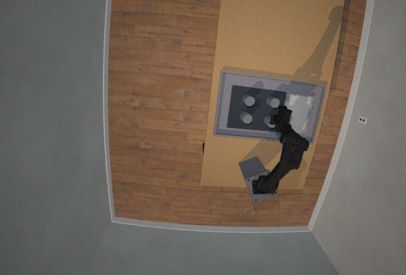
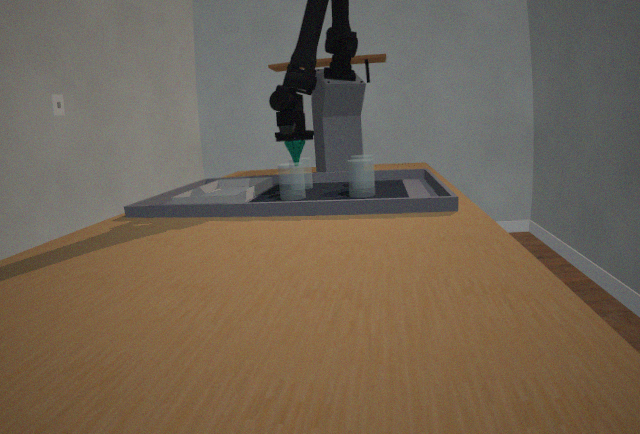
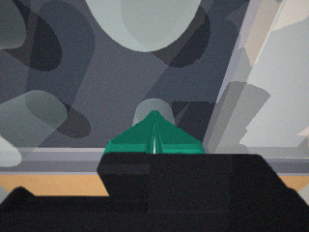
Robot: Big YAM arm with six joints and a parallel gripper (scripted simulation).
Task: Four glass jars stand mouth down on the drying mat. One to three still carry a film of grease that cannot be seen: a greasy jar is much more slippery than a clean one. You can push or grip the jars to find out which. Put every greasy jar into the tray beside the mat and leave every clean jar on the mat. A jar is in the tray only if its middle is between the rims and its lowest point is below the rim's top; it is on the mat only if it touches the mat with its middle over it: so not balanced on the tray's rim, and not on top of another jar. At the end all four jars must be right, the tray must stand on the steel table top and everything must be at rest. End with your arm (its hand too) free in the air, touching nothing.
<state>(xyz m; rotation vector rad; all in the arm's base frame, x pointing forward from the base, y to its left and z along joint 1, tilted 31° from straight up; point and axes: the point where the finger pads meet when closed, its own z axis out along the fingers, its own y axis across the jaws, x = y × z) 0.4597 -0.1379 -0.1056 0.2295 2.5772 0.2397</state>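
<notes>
Right now the rimmed steel table top is 8 cm below my hand, 3 cm ahead of it and 1 cm to the right of it. From my hand the other things lie so: pale tray (22 cm to the right, 8 cm below, 1 cm behind); then dark drying mat (10 cm to the left, 8 cm below, 4 cm ahead).
</notes>
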